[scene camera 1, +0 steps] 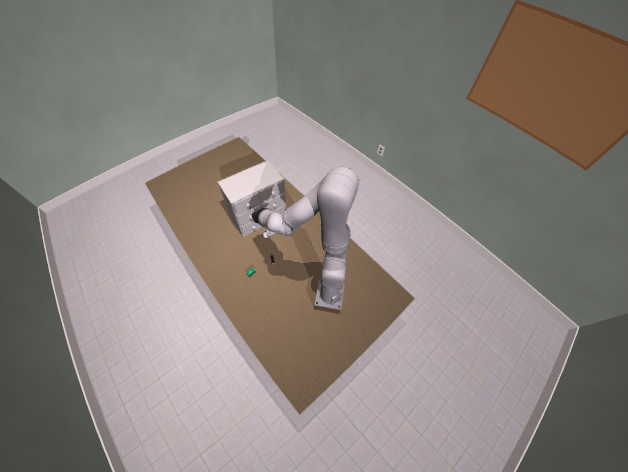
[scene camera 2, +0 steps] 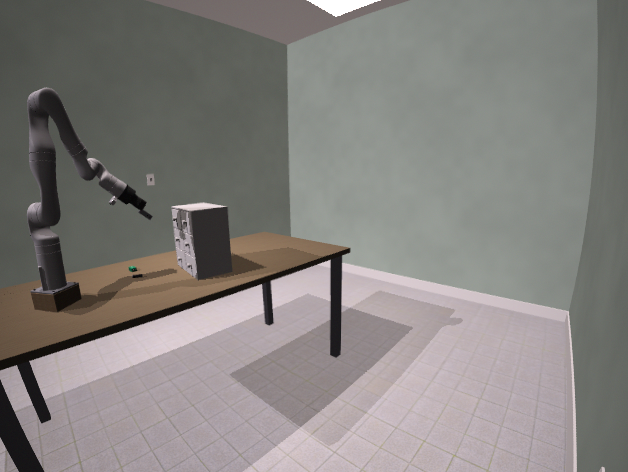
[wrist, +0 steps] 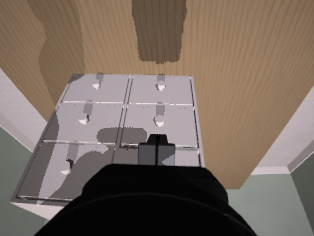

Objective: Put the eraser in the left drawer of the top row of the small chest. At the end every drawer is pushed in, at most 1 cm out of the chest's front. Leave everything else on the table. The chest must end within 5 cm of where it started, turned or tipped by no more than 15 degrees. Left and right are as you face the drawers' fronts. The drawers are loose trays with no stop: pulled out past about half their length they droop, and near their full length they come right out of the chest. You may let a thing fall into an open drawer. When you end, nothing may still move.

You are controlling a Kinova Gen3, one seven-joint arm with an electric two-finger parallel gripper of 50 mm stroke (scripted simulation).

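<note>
The gripper [wrist: 158,145] is there in the scene, and so are a drawer [wrist: 83,89] and a white chest [scene camera 1: 243,184].
</note>
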